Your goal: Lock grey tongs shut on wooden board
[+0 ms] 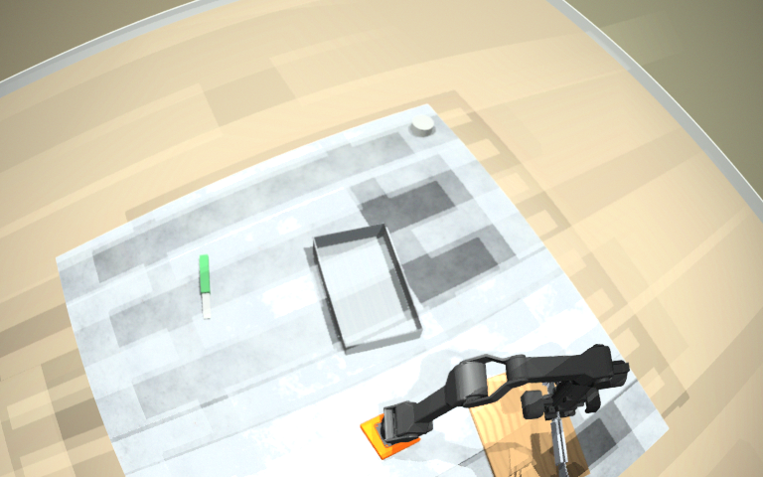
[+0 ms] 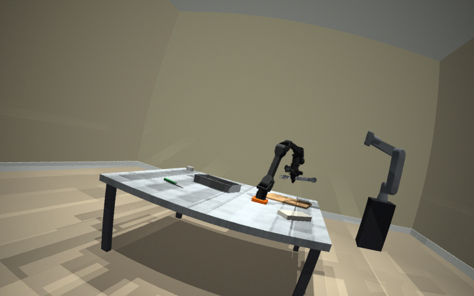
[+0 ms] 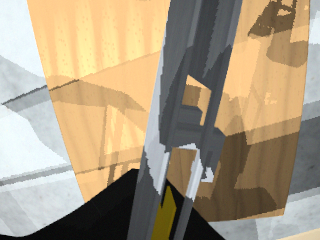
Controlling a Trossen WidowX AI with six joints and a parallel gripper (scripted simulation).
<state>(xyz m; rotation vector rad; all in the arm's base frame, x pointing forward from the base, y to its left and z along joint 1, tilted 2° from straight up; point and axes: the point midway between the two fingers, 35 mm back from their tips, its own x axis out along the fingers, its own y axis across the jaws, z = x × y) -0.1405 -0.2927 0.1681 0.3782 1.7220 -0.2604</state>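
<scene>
My gripper tip is 10 mm to the left of the wooden board and 140 mm above it. Round my gripper tip: green-handled tool 650 mm ahead, 580 mm to the left, 140 mm below; then pale flat block 120 mm behind, 490 mm to the left, 140 mm below; then grey roasting tin 520 mm ahead, 200 mm to the left, 120 mm below.
</scene>
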